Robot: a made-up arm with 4 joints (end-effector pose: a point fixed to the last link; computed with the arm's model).
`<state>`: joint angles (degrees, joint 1 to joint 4).
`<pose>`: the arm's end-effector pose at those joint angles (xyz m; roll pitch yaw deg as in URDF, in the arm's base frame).
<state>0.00 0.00 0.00 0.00</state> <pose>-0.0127 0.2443 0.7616 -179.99 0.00 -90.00</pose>
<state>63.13 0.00 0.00 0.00</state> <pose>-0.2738 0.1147 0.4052 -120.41 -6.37 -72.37</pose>
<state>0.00 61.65 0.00 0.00</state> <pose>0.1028 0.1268 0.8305 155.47 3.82 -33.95</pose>
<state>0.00 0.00 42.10 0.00</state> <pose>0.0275 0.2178 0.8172 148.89 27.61 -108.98</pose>
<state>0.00 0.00 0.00 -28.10</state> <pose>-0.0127 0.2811 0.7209 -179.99 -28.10 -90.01</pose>
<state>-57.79 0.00 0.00 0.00</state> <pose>0.4100 0.2546 0.7189 125.92 -10.46 -103.81</pose>
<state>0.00 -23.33 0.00 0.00</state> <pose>-0.0107 0.3089 0.7337 -171.54 4.84 -110.88</pose>
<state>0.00 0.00 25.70 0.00</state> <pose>0.0095 0.2326 0.7996 162.67 18.08 -99.40</pose>
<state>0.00 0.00 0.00 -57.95</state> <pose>-0.0127 0.2944 0.6642 -179.98 -57.95 -90.02</pose>
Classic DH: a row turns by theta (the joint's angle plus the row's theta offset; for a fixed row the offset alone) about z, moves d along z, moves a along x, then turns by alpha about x. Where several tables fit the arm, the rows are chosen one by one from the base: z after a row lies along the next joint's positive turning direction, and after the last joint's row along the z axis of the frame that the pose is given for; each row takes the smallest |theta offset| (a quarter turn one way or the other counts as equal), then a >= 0, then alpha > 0; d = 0 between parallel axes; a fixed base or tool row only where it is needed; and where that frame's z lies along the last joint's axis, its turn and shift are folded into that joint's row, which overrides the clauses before.
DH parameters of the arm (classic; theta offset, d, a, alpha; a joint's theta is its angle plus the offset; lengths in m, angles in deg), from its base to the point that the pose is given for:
base (fixed): 3.26 0.4145 0.1718 72.19
joint 1: 6.7 -0.105 0.0505 -96.09
joint 2: -50.75 0.3411 -0.0139 -95.33
joint 3: -83.99 -0.0932 -0.0523 -41.34
joint 4: -67.42 -0.1021 0.0629 90
tool (fixed): 180 -0.094 0 0

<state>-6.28 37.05 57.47 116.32</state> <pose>0.0818 0.0311 0.7580 58.32 7.88 137.86</pose>
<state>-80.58 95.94 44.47 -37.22</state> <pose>0.6458 0.0827 0.4713 37.09 69.36 -96.74</pose>
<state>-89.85 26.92 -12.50 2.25</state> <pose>0.5640 0.1258 0.5442 92.82 7.75 -94.82</pose>
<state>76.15 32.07 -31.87 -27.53</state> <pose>-0.1808 0.0300 0.3206 -55.74 -42.15 -128.09</pose>
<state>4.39 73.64 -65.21 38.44</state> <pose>0.1592 0.0607 0.8037 -174.61 -3.64 7.33</pose>
